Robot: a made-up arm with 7 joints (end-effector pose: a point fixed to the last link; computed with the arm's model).
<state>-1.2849 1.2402 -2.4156 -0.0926 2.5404 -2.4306 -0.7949</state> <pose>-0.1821 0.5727 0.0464 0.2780 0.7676 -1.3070</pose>
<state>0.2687 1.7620 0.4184 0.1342 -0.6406 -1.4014 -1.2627</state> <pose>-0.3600 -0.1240 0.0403 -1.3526 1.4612 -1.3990</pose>
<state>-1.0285 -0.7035 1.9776 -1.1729 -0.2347 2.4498 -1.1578</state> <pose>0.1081 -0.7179 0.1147 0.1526 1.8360 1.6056</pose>
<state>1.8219 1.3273 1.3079 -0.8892 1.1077 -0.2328 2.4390</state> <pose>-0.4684 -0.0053 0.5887 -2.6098 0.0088 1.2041</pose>
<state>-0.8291 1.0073 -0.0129 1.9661 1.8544 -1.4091 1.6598</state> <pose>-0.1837 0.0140 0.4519 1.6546 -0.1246 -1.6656</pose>
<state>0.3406 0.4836 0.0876 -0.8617 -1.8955 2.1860 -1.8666</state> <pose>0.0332 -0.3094 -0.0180 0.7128 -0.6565 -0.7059</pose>
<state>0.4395 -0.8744 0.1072 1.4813 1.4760 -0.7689 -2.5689</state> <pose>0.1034 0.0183 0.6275 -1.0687 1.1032 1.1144</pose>
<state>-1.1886 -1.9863 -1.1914 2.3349 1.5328 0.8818 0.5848</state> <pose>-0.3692 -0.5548 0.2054 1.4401 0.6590 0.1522</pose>
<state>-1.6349 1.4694 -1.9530 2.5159 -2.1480 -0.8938 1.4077</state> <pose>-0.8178 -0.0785 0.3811 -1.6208 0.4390 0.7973</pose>
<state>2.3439 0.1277 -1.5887 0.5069 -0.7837 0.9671 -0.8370</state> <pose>-0.0193 -0.0825 0.4022 -1.8171 0.8214 -0.1333</pose>
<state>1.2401 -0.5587 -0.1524 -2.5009 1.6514 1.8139 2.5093</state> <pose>0.4061 0.0735 -0.1223 0.0143 -2.4225 -0.5846</pose>
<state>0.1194 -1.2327 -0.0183 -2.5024 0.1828 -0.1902 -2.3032</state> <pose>0.2950 -0.2607 0.1162 -0.3599 -2.6750 0.2608</pose>
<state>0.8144 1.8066 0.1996 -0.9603 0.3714 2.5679 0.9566</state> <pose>-0.7886 0.0864 0.6912 1.5533 0.1650 -0.7814</pose>
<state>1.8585 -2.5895 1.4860 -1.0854 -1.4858 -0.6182 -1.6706</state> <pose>-0.0316 0.3777 0.3242 0.4470 -1.2983 -1.5000</pose>
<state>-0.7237 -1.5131 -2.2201 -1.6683 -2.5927 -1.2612 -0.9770</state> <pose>0.4424 0.1202 0.2731 0.6729 -1.7355 -0.1217</pose>
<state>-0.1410 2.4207 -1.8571 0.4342 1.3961 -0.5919 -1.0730</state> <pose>-0.2044 -0.2455 0.4724 -2.1873 0.1006 1.8908</pose>
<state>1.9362 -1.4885 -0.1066 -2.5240 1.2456 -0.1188 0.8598</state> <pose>-0.0466 0.3505 -0.3167 -1.1376 -0.6786 -0.7993</pose>
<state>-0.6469 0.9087 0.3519 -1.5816 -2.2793 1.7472 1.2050</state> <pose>0.3200 -0.2772 -0.7247 -0.7734 -1.7445 -1.5828</pose>
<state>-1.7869 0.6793 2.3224 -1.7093 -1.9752 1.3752 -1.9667</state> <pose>0.0851 -0.1975 -0.1355 1.2730 -0.4475 0.2546</pose>
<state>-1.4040 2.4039 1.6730 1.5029 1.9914 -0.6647 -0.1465</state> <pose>0.2063 -0.3871 -0.2372 -0.9191 -1.7529 -1.9205</pose>
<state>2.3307 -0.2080 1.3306 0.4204 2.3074 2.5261 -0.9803</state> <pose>0.6186 0.3302 0.0412 0.9341 -1.7280 -1.8373</pose>
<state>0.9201 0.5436 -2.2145 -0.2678 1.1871 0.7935 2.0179</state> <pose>0.4564 0.1742 0.4591 -1.1065 1.4420 2.2243</pose>
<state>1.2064 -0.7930 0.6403 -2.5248 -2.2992 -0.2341 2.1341</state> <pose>0.1990 -0.1158 1.0380 -0.5464 0.9386 1.5570</pose>
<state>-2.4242 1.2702 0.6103 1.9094 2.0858 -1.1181 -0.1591</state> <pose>-0.2790 0.0943 -0.5411 -1.8837 -0.1240 -1.4774</pose>
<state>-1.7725 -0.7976 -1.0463 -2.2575 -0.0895 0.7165 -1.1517</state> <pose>0.4531 -0.0447 -0.1920 -0.2602 -0.3412 2.6547</pose>
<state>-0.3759 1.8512 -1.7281 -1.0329 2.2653 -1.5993 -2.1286</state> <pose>-0.2943 0.0857 0.1935 -0.1220 1.5676 -0.1406</pose>
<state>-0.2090 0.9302 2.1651 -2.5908 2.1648 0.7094 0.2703</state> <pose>-0.1065 -0.1466 -0.3079 -0.9978 -0.5723 -1.0241</pose>
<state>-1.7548 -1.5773 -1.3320 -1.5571 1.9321 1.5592 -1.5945</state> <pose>0.4074 -0.2243 0.0159 -0.5870 2.3330 -1.8541</pose>
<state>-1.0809 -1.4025 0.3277 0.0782 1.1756 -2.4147 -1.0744</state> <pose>0.0028 -0.7391 0.2449 -2.7907 -0.9653 -0.1936</pose>
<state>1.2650 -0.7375 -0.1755 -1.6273 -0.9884 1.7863 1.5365</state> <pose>0.1877 -0.5028 0.8255 0.2557 1.0166 0.7609</pose>
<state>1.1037 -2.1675 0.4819 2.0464 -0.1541 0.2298 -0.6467</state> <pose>0.0135 0.3541 0.7492 0.2237 2.3791 -0.7729</pose>
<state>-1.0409 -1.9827 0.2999 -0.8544 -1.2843 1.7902 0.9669</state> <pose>-0.1090 -0.9374 -0.4925 0.0456 -0.8261 0.6995</pose>
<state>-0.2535 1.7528 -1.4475 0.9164 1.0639 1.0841 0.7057</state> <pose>-0.1234 0.3903 -0.2066 0.7303 -1.1534 -1.2002</pose>
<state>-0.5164 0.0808 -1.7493 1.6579 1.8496 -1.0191 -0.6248</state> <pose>-0.2335 0.0964 -0.0079 -2.3301 1.1643 -0.7049</pose>
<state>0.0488 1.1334 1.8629 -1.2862 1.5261 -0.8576 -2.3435</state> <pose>0.1992 -0.3960 0.1813 1.2713 1.4139 -2.3660</pose>
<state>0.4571 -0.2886 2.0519 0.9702 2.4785 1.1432 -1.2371</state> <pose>0.3363 -0.0633 0.4444 -1.0084 1.4215 1.7567</pose>
